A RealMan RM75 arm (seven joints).
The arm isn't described. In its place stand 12 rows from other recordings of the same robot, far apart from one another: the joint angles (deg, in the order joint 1, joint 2, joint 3, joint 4, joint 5, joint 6, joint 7), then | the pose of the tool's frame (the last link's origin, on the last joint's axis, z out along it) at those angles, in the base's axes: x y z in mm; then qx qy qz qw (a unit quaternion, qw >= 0).
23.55, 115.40, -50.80, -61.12, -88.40, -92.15, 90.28 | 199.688, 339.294, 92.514, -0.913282, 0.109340, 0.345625, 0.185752
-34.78, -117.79, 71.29, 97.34, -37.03, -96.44, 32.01 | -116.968, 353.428, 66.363, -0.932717, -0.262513, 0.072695, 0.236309
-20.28, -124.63, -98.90, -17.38, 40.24, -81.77, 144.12 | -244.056, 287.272, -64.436, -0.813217, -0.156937, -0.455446, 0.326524
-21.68, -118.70, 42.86, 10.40, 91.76, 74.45, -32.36 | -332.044, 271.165, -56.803, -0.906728, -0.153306, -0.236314, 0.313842
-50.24, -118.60, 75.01, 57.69, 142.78, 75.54, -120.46 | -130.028, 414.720, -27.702, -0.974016, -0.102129, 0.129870, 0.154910
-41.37, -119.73, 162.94, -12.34, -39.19, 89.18, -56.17 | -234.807, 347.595, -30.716, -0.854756, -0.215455, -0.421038, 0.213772
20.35, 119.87, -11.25, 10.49, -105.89, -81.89, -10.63 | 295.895, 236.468, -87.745, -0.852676, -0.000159, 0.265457, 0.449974
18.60, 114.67, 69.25, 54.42, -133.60, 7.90, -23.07 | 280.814, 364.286, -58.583, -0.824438, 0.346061, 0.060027, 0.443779
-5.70, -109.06, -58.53, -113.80, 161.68, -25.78, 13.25 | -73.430, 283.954, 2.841, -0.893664, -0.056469, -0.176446, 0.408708
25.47, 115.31, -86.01, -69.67, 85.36, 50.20, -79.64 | 143.012, 386.279, 0.771, -0.935570, 0.108601, 0.202855, 0.267887
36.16, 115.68, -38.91, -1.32, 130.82, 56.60, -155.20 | 325.234, 391.672, 13.298, -0.724210, 0.274052, 0.278836, 0.568037
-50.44, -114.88, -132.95, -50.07, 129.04, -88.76, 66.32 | -146.285, 417.634, 36.781, -0.962623, -0.235498, -0.089393, 0.099529
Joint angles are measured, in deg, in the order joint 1, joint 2, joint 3, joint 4, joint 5, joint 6, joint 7. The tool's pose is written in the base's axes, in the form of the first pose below.
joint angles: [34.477 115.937 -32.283 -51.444 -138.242 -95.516 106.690]
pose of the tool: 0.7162 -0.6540 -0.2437 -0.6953 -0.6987 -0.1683 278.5 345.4 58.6
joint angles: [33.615 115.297 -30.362 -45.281 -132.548 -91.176 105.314]
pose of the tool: 0.6511 -0.6628 -0.3698 -0.7446 -0.6521 -0.1422 286.9 348.3 52.2
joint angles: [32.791 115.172 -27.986 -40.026 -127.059 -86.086 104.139]
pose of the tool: 0.5639 -0.6592 -0.4975 -0.7997 -0.5861 -0.1298 295.8 352.9 47.6
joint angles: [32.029 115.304 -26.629 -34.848 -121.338 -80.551 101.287]
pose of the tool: 0.4899 -0.6314 -0.6011 -0.8391 -0.5286 -0.1286 304.6 357.0 40.8
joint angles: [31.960 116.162 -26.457 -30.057 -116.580 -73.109 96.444]
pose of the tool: 0.4571 -0.5920 -0.6638 -0.8629 -0.4761 -0.1696 312.7 363.4 27.1
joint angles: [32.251 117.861 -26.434 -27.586 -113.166 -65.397 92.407]
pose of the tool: 0.4441 -0.5600 -0.6994 -0.8814 -0.4135 -0.2285 318.7 370.3 13.4
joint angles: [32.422 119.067 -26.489 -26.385 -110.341 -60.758 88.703]
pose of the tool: 0.4505 -0.5306 -0.7180 -0.8837 -0.3793 -0.2741 321.3 374.2 5.6
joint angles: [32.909 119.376 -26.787 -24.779 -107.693 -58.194 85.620]
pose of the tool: 0.4584 -0.5088 -0.7287 -0.8812 -0.3666 -0.2984 321.0 377.9 1.1
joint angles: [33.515 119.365 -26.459 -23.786 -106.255 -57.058 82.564]
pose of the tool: 0.4818 -0.4840 -0.7305 -0.8688 -0.3724 -0.3263 319.4 381.7 0.4
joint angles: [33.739 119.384 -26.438 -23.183 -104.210 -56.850 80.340]
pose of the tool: 0.4897 -0.4589 -0.7413 -0.8629 -0.3771 -0.3366 317.1 383.9 1.1
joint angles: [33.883 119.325 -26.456 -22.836 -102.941 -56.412 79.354]
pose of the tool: 0.4900 -0.4460 -0.7489 -0.8626 -0.3722 -0.3427 316.7 385.8 2.3
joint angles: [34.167 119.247 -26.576 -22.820 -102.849 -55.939 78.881]
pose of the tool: 0.5005 -0.4413 -0.7448 -0.8571 -0.3740 -0.3543 315.9 387.9 3.0
